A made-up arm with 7 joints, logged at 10 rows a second.
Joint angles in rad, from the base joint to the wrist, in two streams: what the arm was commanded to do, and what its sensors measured. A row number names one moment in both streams.
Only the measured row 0 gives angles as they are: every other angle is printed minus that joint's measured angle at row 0.
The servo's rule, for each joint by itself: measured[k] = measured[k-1] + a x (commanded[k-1-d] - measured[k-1]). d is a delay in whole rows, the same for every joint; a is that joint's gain. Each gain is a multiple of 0.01, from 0.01 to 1. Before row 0 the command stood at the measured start. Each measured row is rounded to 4 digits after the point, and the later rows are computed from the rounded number. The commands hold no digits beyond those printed.
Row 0, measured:
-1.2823, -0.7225, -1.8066, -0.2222, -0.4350, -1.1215, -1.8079
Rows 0 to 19, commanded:
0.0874, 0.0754, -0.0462, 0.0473, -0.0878, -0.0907, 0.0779
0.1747, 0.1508, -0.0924, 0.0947, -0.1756, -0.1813, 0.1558
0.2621, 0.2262, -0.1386, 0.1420, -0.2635, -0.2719, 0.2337
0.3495, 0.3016, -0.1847, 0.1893, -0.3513, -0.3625, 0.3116
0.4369, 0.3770, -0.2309, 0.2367, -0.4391, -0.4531, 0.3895
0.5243, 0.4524, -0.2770, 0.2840, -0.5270, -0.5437, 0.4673
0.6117, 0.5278, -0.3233, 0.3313, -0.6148, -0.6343, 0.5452
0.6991, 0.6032, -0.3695, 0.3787, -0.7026, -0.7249, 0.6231
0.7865, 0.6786, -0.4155, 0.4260, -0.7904, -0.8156, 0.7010
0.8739, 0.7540, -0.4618, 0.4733, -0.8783, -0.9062, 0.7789
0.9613, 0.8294, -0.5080, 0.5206, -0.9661, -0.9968, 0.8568
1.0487, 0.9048, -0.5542, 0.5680, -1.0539, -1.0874, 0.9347
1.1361, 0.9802, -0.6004, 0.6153, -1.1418, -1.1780, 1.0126
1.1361, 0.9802, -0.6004, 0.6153, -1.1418, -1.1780, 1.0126
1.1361, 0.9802, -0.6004, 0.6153, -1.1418, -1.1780, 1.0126
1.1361, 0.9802, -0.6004, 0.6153, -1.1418, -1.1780, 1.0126
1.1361, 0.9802, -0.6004, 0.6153, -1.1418, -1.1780, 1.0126
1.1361, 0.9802, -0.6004, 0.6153, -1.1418, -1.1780, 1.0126
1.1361, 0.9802, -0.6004, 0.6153, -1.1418, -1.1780, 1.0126
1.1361, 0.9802, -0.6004, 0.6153, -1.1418, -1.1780, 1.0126
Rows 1 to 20, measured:
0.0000, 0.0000, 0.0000, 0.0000, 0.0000, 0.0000, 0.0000
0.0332, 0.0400, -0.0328, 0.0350, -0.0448, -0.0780, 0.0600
0.0870, 0.0987, -0.0751, 0.0792, -0.1115, -0.1668, 0.1338
0.1535, 0.1663, -0.1202, 0.1257, -0.1890, -0.2572, 0.2107
0.2280, 0.2380, -0.1660, 0.1728, -0.2718, -0.3478, 0.2884
0.3074, 0.3117, -0.2121, 0.2201, -0.3571, -0.4384, 0.3662
0.3898, 0.3863, -0.2582, 0.2674, -0.4437, -0.5290, 0.4440
0.4741, 0.4613, -0.3044, 0.3147, -0.5310, -0.6196, 0.5219
0.5596, 0.5365, -0.3506, 0.3621, -0.6185, -0.7102, 0.5998
0.6458, 0.6118, -0.3967, 0.4094, -0.7062, -0.8008, 0.6777
0.7325, 0.6872, -0.4429, 0.4567, -0.7940, -0.8914, 0.7556
0.8194, 0.7626, -0.4891, 0.5040, -0.8818, -0.9820, 0.8335
0.9065, 0.8380, -0.5353, 0.5514, -0.9696, -1.0726, 0.9114
0.9937, 0.9134, -0.5815, 0.5987, -1.0574, -1.1632, 0.9893
1.0478, 0.9488, -0.5949, 0.6110, -1.1004, -1.1759, 1.0072
1.0814, 0.9654, -0.5988, 0.6142, -1.1215, -1.1777, 1.0114
1.1022, 0.9732, -0.5999, 0.6150, -1.1319, -1.1780, 1.0123
1.1151, 0.9769, -0.6003, 0.6152, -1.1369, -1.1780, 1.0125
1.1231, 0.9786, -0.6004, 0.6153, -1.1394, -1.1780, 1.0126
1.1280, 0.9794, -0.6004, 0.6153, -1.1406, -1.1780, 1.0126
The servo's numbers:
d 1
a 0.38 0.53 0.71 0.74 0.51 0.86 0.77

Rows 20 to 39, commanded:
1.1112, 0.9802, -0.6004, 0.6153, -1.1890, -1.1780, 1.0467
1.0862, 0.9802, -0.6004, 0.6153, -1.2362, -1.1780, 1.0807
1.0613, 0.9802, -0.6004, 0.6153, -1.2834, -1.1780, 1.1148
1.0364, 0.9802, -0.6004, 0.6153, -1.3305, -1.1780, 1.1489
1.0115, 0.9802, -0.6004, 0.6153, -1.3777, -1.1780, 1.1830
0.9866, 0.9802, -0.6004, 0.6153, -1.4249, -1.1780, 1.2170
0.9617, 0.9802, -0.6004, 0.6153, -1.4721, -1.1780, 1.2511
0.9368, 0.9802, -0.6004, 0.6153, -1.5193, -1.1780, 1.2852
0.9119, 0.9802, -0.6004, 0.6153, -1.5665, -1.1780, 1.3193
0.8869, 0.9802, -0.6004, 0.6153, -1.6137, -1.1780, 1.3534
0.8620, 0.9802, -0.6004, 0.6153, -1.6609, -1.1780, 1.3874
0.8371, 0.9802, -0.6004, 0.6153, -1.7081, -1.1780, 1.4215
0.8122, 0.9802, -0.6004, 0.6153, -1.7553, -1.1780, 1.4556
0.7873, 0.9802, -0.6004, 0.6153, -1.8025, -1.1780, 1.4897
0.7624, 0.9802, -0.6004, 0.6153, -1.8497, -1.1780, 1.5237
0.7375, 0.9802, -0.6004, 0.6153, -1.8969, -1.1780, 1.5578
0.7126, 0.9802, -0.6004, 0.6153, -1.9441, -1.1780, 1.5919
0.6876, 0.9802, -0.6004, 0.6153, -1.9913, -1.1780, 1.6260
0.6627, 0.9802, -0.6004, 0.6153, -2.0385, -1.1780, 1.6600
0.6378, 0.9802, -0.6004, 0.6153, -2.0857, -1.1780, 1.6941
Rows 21 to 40, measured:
1.1311, 0.9798, -0.6004, 0.6153, -1.1412, -1.1780, 1.0126
1.1235, 0.9800, -0.6004, 0.6153, -1.1656, -1.1780, 1.0389
1.1093, 0.9801, -0.6004, 0.6153, -1.2016, -1.1780, 1.0711
1.0911, 0.9802, -0.6004, 0.6153, -1.2433, -1.1780, 1.1047
1.0703, 0.9802, -0.6004, 0.6153, -1.2878, -1.1780, 1.1387
1.0480, 0.9802, -0.6004, 0.6153, -1.3336, -1.1780, 1.1728
1.0247, 0.9802, -0.6004, 0.6153, -1.3802, -1.1780, 1.2068
1.0008, 0.9802, -0.6004, 0.6153, -1.4271, -1.1780, 1.2409
0.9765, 0.9802, -0.6004, 0.6153, -1.4741, -1.1780, 1.2750
0.9520, 0.9802, -0.6004, 0.6153, -1.5212, -1.1780, 1.3091
0.9273, 0.9802, -0.6004, 0.6153, -1.5684, -1.1780, 1.3432
0.9025, 0.9802, -0.6004, 0.6153, -1.6156, -1.1780, 1.3772
0.8776, 0.9802, -0.6004, 0.6153, -1.6628, -1.1780, 1.4113
0.8527, 0.9802, -0.6004, 0.6153, -1.7100, -1.1780, 1.4454
0.8278, 0.9802, -0.6004, 0.6153, -1.7572, -1.1780, 1.4795
0.8029, 0.9802, -0.6004, 0.6153, -1.8044, -1.1780, 1.5135
0.7780, 0.9802, -0.6004, 0.6153, -1.8516, -1.1780, 1.5476
0.7531, 0.9802, -0.6004, 0.6153, -1.8988, -1.1780, 1.5817
0.7282, 0.9802, -0.6004, 0.6153, -1.9460, -1.1780, 1.6158
0.7033, 0.9802, -0.6004, 0.6153, -1.9932, -1.1780, 1.6498

